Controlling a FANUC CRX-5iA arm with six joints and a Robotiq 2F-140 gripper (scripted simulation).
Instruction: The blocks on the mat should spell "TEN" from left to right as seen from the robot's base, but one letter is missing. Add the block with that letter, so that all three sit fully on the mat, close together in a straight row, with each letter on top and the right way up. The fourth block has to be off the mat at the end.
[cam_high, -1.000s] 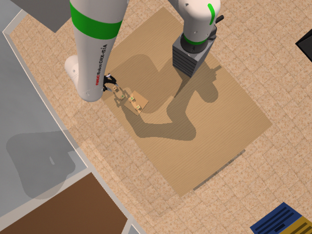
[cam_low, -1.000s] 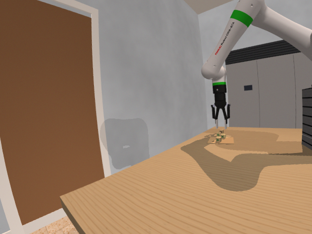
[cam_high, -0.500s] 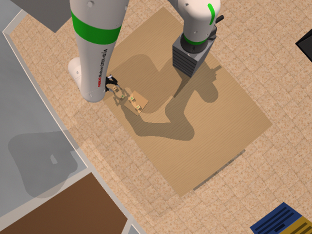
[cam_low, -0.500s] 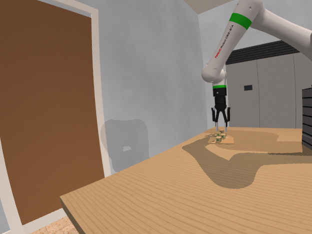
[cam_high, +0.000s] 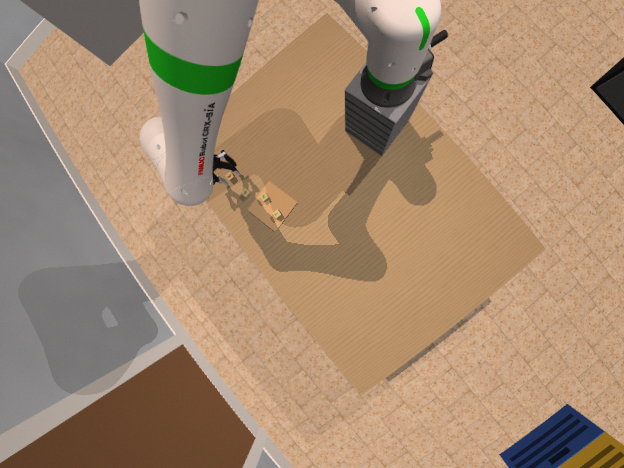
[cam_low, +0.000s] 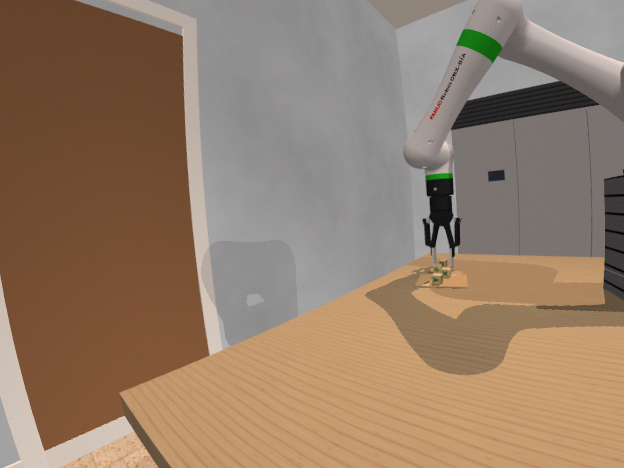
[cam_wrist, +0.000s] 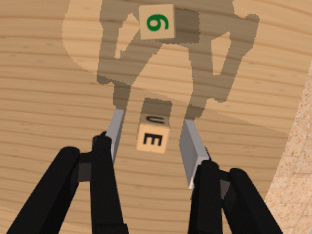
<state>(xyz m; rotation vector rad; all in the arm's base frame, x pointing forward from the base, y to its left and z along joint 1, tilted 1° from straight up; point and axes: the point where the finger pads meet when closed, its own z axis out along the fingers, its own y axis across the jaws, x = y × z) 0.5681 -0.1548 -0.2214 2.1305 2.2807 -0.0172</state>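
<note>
Now: hand 190 mm to the right of the mat, 70 mm past it and 30 mm above it.
</note>
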